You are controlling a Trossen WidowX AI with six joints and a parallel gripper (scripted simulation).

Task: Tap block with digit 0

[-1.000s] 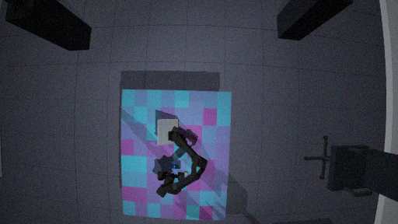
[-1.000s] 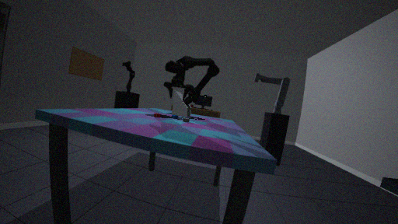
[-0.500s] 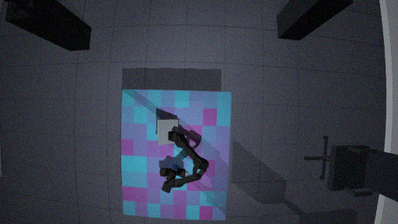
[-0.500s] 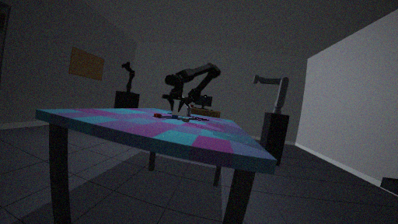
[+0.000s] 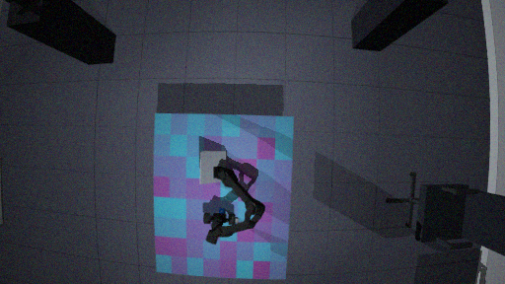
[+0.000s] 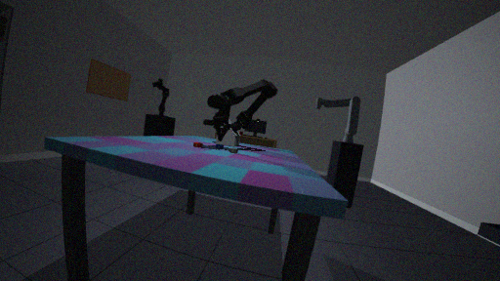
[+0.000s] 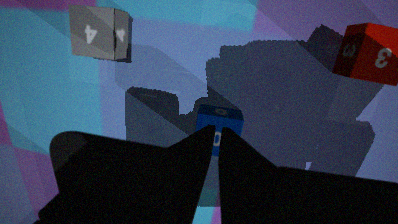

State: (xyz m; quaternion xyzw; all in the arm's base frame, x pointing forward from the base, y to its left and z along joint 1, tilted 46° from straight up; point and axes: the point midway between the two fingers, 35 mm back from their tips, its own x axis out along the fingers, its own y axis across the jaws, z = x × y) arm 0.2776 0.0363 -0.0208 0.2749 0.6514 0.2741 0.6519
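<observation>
The blue block is 30 mm below my gripper tip and 10 mm behind it. From my gripper tip the other things lie so: red block 90 mm to the right, 60 mm ahead, 30 mm below; grey block 90 mm to the left, 50 mm ahead, 30 mm below.
</observation>
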